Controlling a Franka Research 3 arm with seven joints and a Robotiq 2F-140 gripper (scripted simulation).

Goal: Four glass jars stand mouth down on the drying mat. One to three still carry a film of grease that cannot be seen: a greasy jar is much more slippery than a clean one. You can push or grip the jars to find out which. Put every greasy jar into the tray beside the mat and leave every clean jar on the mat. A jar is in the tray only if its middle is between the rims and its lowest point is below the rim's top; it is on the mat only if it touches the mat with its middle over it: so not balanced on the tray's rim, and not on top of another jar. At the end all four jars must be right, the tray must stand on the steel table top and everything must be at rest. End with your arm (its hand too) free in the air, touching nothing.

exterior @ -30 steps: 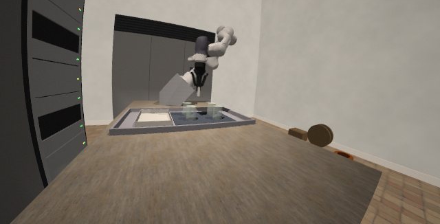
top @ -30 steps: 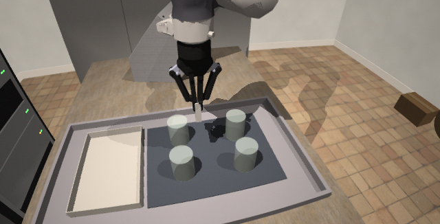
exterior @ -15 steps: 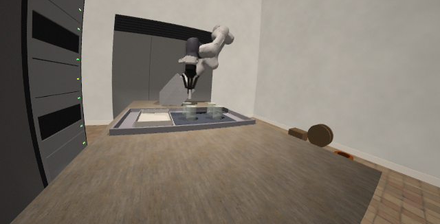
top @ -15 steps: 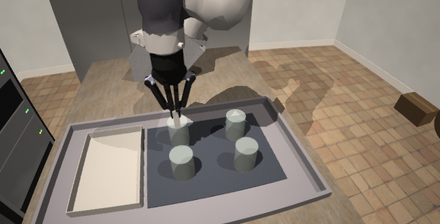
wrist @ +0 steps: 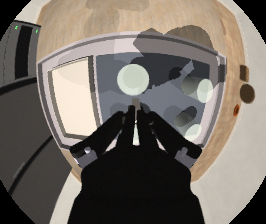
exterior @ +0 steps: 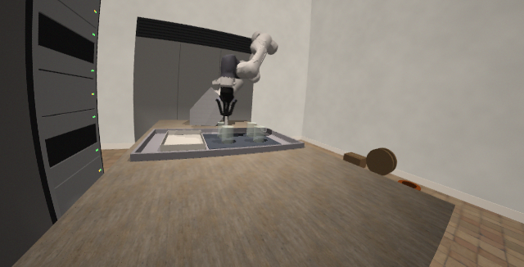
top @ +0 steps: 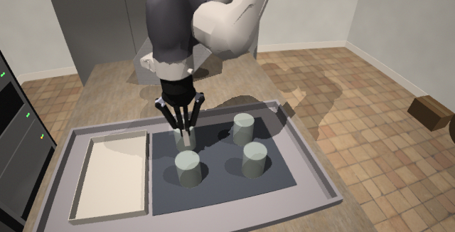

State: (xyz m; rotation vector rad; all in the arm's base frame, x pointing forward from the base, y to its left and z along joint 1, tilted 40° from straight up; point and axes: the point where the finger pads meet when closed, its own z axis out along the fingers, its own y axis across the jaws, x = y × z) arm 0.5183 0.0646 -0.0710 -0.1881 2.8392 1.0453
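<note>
Now: hand 40 mm short of the rimmed steel table top, 20 mm to the left of it and 110 mm above it. From my hand the other things lie so: dark drying mat 90 mm to the left, 110 mm below; then cream tray 60 mm ahead, 230 mm to the right, 100 mm below.
</note>
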